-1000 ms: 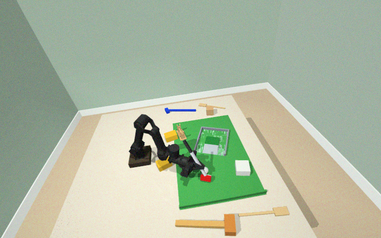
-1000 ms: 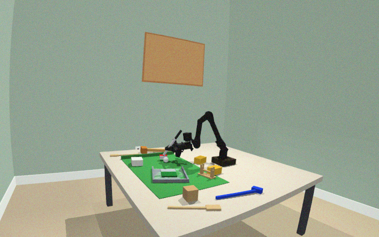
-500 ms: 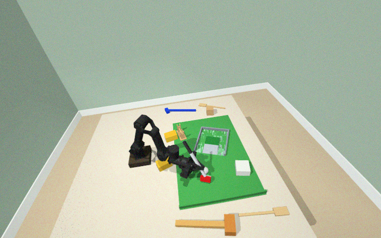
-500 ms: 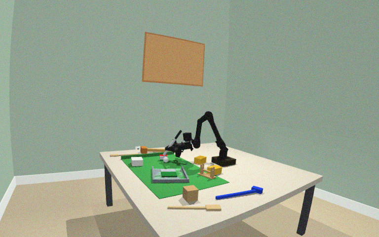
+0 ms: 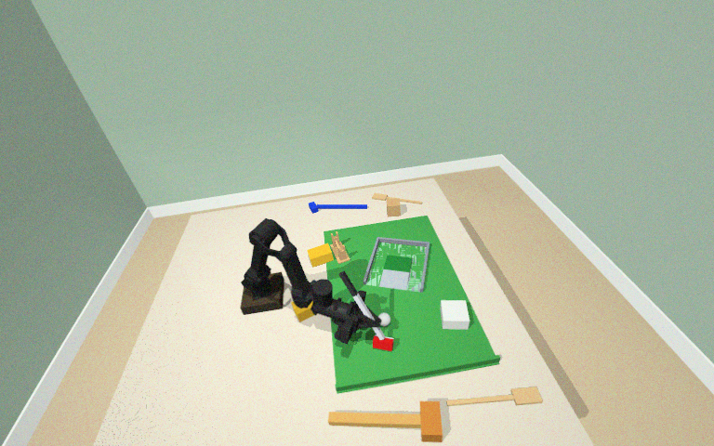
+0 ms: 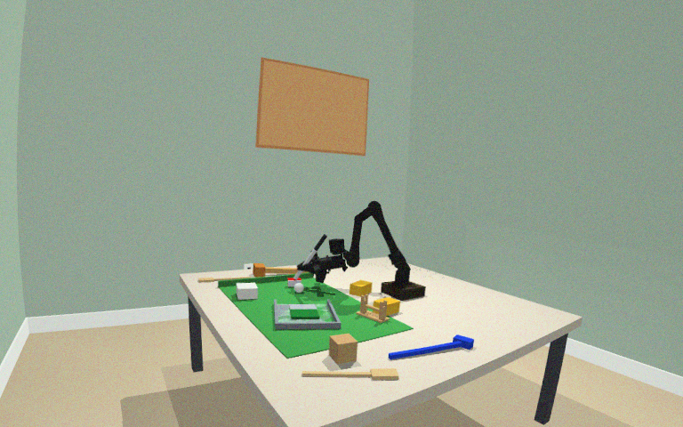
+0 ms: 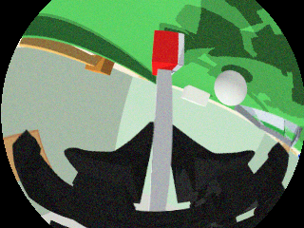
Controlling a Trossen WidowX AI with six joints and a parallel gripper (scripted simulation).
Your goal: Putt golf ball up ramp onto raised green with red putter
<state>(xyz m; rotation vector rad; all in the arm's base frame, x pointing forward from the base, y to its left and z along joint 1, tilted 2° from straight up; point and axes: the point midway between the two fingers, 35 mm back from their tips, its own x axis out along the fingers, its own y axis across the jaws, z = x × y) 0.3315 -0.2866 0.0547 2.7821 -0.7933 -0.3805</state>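
The red putter lies 3 cm behind my gripper tip, 3 cm to the left of it and 2 cm above it. Also, from my gripper tip: green mat (11 cm ahead, 21 cm to the left, 9 cm below); then white block (25 cm ahead, 7 cm below); then white golf ball (3 cm ahead, 6 cm to the left, 7 cm below).
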